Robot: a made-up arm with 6 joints. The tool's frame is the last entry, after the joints.
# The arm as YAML. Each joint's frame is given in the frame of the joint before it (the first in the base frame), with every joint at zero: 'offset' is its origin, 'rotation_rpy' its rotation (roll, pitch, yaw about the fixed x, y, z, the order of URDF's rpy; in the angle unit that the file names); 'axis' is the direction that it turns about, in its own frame. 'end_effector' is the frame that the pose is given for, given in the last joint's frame.
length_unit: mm
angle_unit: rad
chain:
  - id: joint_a
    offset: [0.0, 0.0, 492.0]
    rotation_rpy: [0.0, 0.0, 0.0]
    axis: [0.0, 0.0, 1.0]
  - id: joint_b
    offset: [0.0, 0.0, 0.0]
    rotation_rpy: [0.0, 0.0, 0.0]
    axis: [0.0, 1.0, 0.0]
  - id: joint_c
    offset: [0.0, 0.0, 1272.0]
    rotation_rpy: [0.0, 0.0, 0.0]
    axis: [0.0, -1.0, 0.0]
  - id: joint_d
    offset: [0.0, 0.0, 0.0]
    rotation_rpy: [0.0, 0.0, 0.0]
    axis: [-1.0, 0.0, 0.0]
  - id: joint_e
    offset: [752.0, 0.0, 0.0]
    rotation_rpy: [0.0, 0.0, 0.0]
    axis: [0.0, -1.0, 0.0]
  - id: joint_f
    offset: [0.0, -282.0, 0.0]
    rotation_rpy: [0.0, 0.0, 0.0]
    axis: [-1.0, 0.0, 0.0]
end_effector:
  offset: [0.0, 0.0, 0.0]
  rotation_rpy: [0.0, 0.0, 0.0]
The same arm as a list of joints. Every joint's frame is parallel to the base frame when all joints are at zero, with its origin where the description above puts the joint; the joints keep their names.
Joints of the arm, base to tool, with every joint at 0 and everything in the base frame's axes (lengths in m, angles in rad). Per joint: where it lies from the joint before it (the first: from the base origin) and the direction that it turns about. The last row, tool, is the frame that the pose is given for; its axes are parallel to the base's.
joint_a: axis +z xyz 0.0000 0.0000 0.4920
joint_b: axis +y xyz 0.0000 0.0000 0.0000
joint_c: axis -y xyz 0.0000 0.0000 1.2720
joint_d: axis -x xyz 0.0000 0.0000 0.0000
joint_e: axis -y xyz 0.7520 0.0000 0.0000
joint_f: axis -x xyz 0.0000 -0.2820 0.0000
tool: xyz 0.0000 0.0000 0.0000

